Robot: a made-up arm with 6 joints.
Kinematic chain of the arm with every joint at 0, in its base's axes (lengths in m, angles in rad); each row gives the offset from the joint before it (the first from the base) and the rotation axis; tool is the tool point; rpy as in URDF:
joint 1: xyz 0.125 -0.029 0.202 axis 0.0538 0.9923 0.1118
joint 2: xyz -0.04 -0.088 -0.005 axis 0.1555 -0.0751 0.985
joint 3: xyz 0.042 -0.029 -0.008 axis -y
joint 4: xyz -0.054 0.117 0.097 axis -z
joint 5: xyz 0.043 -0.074 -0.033 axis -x
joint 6: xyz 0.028 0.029 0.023 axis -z
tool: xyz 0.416 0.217 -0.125 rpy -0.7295 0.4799 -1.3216
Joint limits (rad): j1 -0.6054..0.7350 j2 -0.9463..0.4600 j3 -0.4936..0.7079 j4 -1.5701..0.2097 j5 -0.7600..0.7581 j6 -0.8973..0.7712
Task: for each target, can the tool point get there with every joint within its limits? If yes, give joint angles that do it. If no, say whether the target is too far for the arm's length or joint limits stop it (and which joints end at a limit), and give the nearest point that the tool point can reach.
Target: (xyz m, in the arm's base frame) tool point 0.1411 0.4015 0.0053
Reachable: yes | joints 0.0053 -0.5643 -0.1932 -1.3680 0.4100 -0.4405
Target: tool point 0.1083 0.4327 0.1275
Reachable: yes | joints 0.4783 0.2639 -0.3486 -0.2794 -0.0333 -0.4310
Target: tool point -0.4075 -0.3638 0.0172
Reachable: no: joint limits stop it (at a limit: joint 2, joint 3, joint 4, joint 5, joint 6) | nearest point -0.4325 -0.0872 0.0369 | short by 0.278 m
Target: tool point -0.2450 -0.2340 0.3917
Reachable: no: joint limits stop it (at a limit: joint 2, joint 3, joint 4, joint 6) | nearest point -0.3176 -0.1040 0.4536 | short by 0.161 m
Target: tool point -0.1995 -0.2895 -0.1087
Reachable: no: joint limits stop it (at a limit: joint 1, joint 2, joint 3, joint 4, joint 5) | nearest point -0.0311 -0.2794 -0.2261 | short by 0.206 m
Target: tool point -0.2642 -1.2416 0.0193
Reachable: no: too far | nearest point 0.0616 -0.5990 0.0539 | short by 0.721 m
